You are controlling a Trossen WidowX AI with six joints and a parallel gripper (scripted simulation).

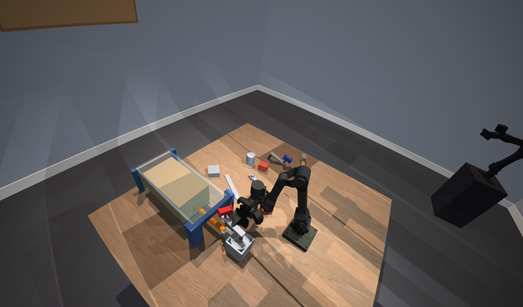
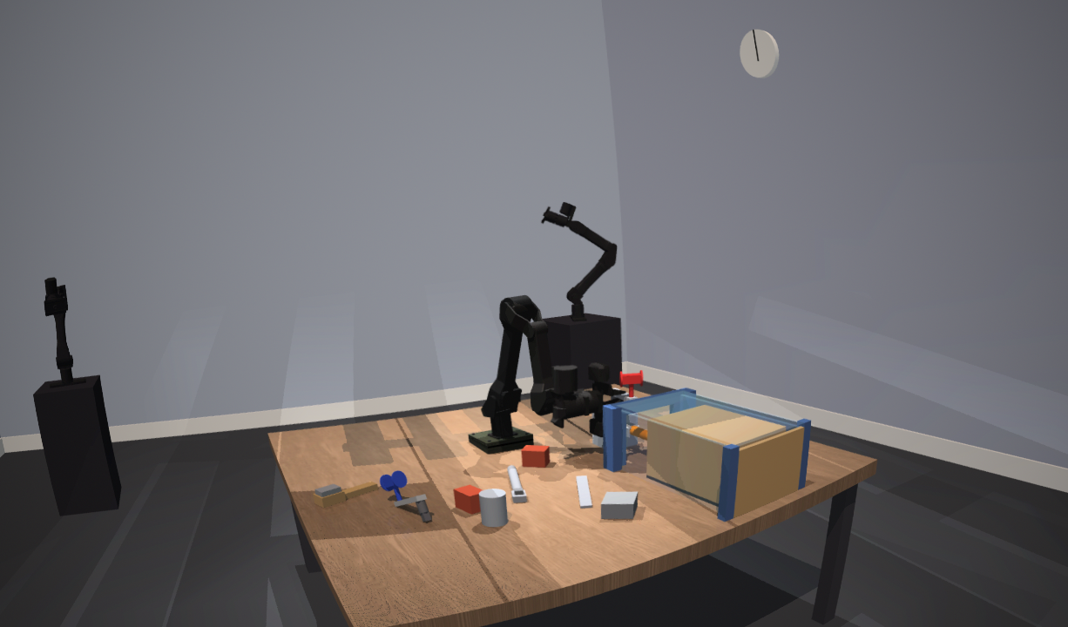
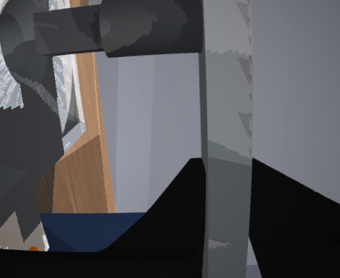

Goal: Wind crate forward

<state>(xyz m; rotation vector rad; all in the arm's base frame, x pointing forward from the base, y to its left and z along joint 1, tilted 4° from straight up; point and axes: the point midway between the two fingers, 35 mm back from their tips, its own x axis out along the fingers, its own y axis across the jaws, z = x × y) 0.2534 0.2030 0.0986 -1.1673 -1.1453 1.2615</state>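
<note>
Right now the red knob is 5 cm ahead of my gripper tip, 2 cm to the right of it and 4 cm above it. The rest, counted from my gripper tip: grey winch 6 cm behind, 1 cm to the right, 12 cm below; then blue frame 11 cm ahead, 1 cm to the right, 4 cm below; then winch handle 1 cm ahead, 1 cm to the right, 1 cm above.
</note>
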